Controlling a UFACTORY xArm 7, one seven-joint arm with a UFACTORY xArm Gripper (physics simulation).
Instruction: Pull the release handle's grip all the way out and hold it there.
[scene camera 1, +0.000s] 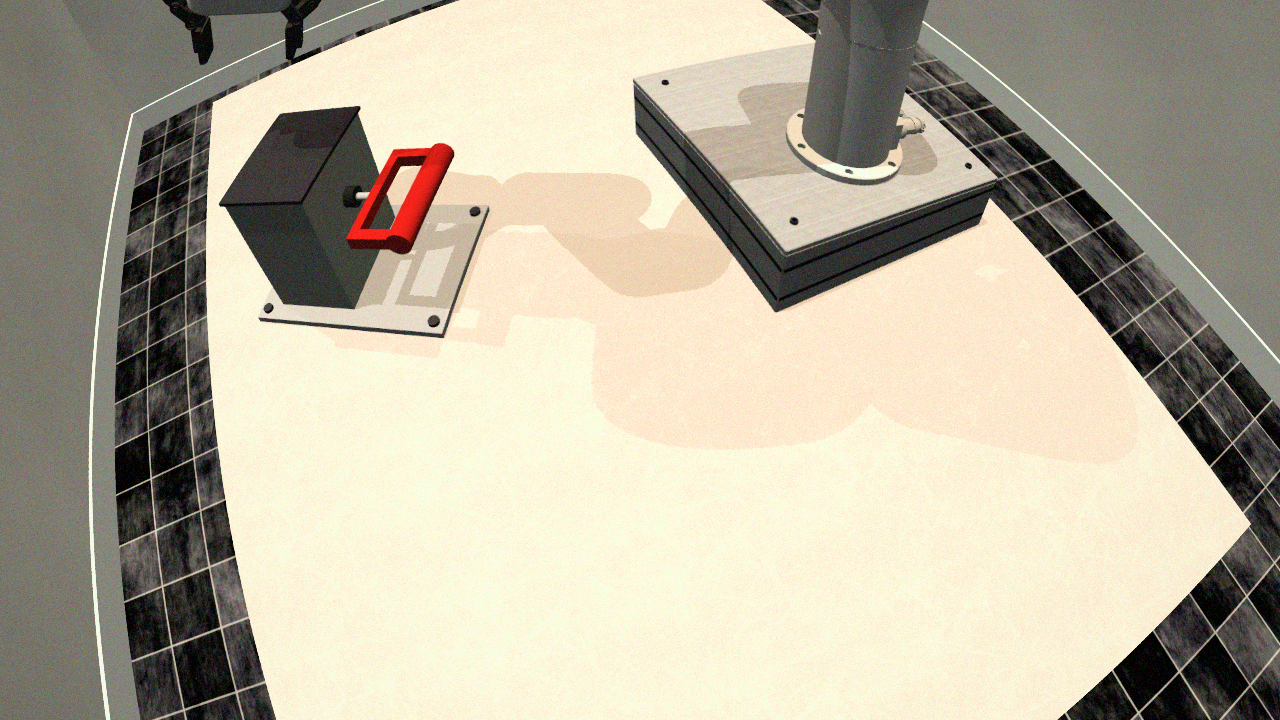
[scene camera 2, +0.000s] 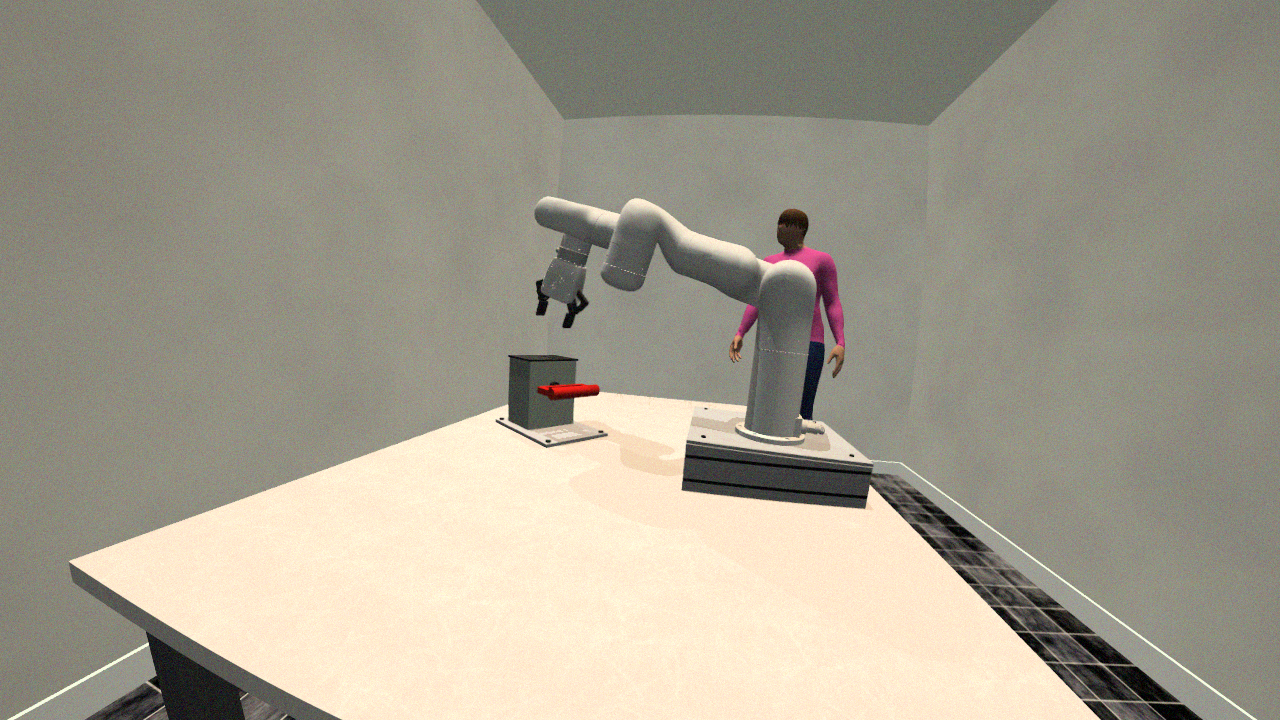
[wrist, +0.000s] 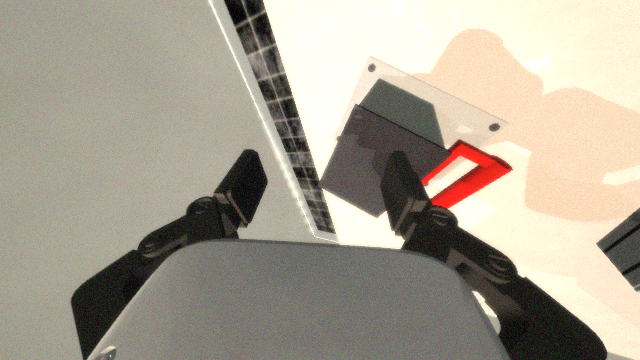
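Observation:
The release handle's red grip (scene camera 1: 420, 198) (scene camera 2: 575, 391) (wrist: 472, 184) is a rectangular loop with a thick round outer bar. It stands level, a short way out from the side of a dark grey box (scene camera 1: 290, 156) (scene camera 2: 524, 389) (wrist: 345, 170). A short light rod (scene camera 1: 362, 195) joins it to the box. My gripper (scene camera 1: 247, 59) (scene camera 2: 554, 318) (wrist: 322, 167) is open and empty, tilted, and hangs above the box, apart from the grip. In the wrist view the right finger covers part of the box top and the near end of the grip.
The box stands on a pale bolted plate (scene camera 1: 402, 320) (scene camera 2: 572, 435) (wrist: 410, 82) near the table's far edge. The arm's base block (scene camera 1: 716, 116) (scene camera 2: 774, 479) (wrist: 625, 250) stands across from the grip. A person in pink (scene camera 2: 827, 291) stands behind the arm.

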